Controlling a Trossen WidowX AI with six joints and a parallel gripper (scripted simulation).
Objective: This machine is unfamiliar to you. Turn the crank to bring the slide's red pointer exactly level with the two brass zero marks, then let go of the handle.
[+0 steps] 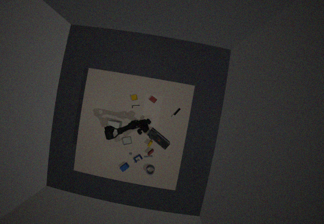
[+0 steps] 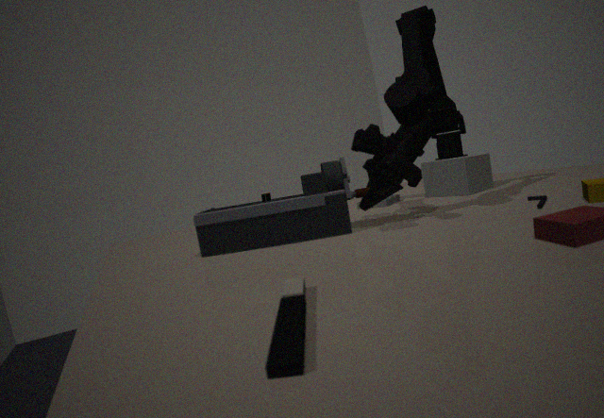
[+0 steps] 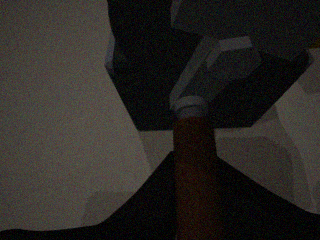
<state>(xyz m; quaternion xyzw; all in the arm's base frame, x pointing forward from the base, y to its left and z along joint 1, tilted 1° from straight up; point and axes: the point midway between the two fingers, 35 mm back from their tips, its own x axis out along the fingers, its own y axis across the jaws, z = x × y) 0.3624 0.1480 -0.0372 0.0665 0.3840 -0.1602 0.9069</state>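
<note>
My gripper tip is 3 cm below the brown crank handle, 2 cm past it and 1 cm to the right of it. Also, from my gripper tip: red pointer (15 cm ahead, 7 cm to the right, 5 cm above); grey plate (23 cm to the right, 19 cm behind, 3 cm below); blue piece (54 cm to the right, 11 cm behind, 1 cm below).
</note>
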